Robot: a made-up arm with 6 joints. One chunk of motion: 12 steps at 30 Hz.
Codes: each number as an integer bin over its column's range. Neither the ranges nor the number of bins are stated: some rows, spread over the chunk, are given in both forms.
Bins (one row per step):
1: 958 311 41 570 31 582
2: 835 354 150 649 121 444
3: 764 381 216 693 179 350
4: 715 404 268 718 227 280
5: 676 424 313 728 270 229
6: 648 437 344 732 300 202
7: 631 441 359 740 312 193
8: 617 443 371 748 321 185
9: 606 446 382 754 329 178
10: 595 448 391 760 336 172
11: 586 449 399 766 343 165
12: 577 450 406 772 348 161
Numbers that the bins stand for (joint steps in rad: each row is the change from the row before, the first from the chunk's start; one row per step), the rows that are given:
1: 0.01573 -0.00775 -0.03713 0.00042 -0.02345 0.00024
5: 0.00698 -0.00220 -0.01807 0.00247 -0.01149 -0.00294
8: 0.00515 -0.00127 -0.01400 0.00273 -0.00893 -0.00333
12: 0.00390 -0.00093 -0.01155 0.00305 -0.00758 -0.00355
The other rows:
2: 0.01191 -0.00564 -0.02949 0.00145 -0.01894 -0.00100
3: 0.00971 -0.00431 -0.02486 0.00202 -0.01604 -0.00185
4: 0.00819 -0.00318 -0.02122 0.00234 -0.01364 -0.00248
6: 0.00611 -0.00157 -0.01590 0.00253 -0.00998 -0.00318
7: 0.00558 -0.00137 -0.01484 0.00263 -0.00938 -0.00326
9: 0.00480 -0.00112 -0.01323 0.00281 -0.00853 -0.00340
10: 0.00446 -0.00103 -0.01260 0.00289 -0.00818 -0.00345
11: 0.00418 -0.00098 -0.01204 0.00297 -0.00783 -0.00351

